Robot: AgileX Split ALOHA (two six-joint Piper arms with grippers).
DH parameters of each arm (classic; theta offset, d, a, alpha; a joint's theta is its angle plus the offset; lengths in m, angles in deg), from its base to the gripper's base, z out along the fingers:
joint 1: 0 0.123 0 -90
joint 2: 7.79 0 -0.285 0
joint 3: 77.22 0 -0.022 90
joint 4: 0 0.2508 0 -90
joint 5: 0 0 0.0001 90
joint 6: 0 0.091 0 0
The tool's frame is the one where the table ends.
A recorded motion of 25 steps. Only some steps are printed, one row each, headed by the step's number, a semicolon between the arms.
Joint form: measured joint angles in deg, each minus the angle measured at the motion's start. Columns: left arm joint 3, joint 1, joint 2, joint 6, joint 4, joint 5; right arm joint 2, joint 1, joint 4, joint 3, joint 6, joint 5.
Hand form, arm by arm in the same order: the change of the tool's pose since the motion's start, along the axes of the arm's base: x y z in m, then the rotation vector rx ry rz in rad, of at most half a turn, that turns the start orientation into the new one. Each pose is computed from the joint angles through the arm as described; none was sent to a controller.
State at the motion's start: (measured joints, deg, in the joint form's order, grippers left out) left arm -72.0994 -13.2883 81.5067 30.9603 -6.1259 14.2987; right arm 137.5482 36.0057 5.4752 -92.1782 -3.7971 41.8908
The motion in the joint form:
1: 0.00 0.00 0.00 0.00 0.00 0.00; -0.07 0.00 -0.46 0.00 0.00 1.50
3: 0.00 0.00 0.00 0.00 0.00 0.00; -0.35 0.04 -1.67 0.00 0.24 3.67
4: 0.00 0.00 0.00 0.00 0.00 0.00; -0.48 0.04 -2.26 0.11 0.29 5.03
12: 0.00 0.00 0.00 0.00 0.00 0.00; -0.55 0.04 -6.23 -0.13 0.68 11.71
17: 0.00 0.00 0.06 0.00 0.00 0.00; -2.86 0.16 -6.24 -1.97 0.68 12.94
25: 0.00 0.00 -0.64 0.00 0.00 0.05; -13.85 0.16 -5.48 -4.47 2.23 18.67
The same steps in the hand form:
1: 0.0000 0.0000 0.0000 0.0000 0.0000 0.0000; -0.0017 -0.0016 0.0002 -0.0183 0.0174 0.0070
3: 0.0000 0.0000 0.0000 0.0000 0.0000 0.0000; -0.0037 -0.0042 0.0020 -0.0490 0.0360 0.0193
4: 0.0000 0.0000 0.0000 0.0000 0.0000 0.0000; -0.0054 -0.0061 0.0025 -0.0683 0.0509 0.0262
12: 0.0000 0.0000 0.0000 0.0000 0.0000 0.0000; -0.0104 -0.0155 0.0038 -0.1757 0.1106 0.0650
17: 0.0003 -0.0001 -0.0004 0.0002 0.0010 0.0000; -0.0047 -0.0103 0.0283 -0.1473 0.0682 0.0649
25: -0.0029 0.0007 0.0036 -0.0024 -0.0100 -0.0001; -0.0062 -0.0101 0.1230 -0.0589 -0.0338 0.0264

